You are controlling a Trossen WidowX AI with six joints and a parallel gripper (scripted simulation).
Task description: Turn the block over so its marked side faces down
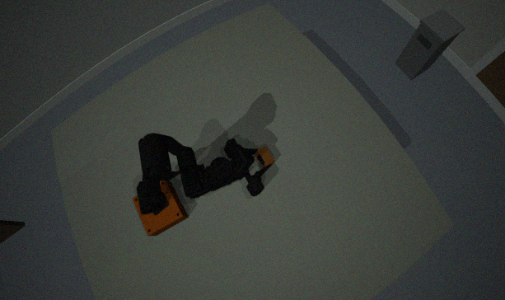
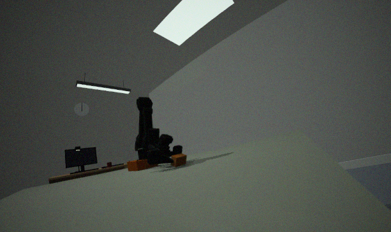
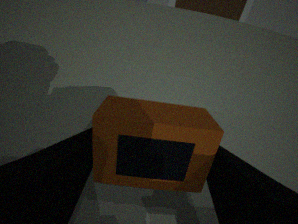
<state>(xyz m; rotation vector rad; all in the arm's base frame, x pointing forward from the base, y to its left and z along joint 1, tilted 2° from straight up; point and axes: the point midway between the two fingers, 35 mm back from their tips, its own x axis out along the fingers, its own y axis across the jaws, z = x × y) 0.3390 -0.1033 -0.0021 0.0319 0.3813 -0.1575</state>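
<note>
The orange block lies 10 mm behind my gripper tip.
</note>
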